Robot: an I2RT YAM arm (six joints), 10 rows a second.
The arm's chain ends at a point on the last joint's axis. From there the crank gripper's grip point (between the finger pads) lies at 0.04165 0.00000 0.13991 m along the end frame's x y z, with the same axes.
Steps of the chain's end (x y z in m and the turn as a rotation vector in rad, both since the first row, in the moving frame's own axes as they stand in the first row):
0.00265, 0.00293, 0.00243, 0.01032, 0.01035, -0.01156
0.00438, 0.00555, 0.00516, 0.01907, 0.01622, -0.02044
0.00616, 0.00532, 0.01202, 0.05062, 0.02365, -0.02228
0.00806, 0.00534, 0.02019, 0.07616, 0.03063, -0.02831
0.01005, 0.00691, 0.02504, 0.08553, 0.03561, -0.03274
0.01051, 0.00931, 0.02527, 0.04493, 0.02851, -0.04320
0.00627, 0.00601, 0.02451, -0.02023, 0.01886, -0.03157
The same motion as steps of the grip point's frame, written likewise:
0.00408, 0.00100, 0.00198, 0.01032, 0.01035, -0.01156
0.00661, 0.00201, 0.00443, 0.01907, 0.01622, -0.02044
0.00937, -0.00270, 0.01079, 0.05062, 0.02365, -0.02228
0.01215, -0.00649, 0.01840, 0.07616, 0.03063, -0.02831
0.01478, -0.00642, 0.02290, 0.08553, 0.03561, -0.03274
0.01430, 0.00117, 0.02385, 0.04493, 0.02851, -0.04320
0.00892, 0.00748, 0.02368, -0.02023, 0.01886, -0.03157

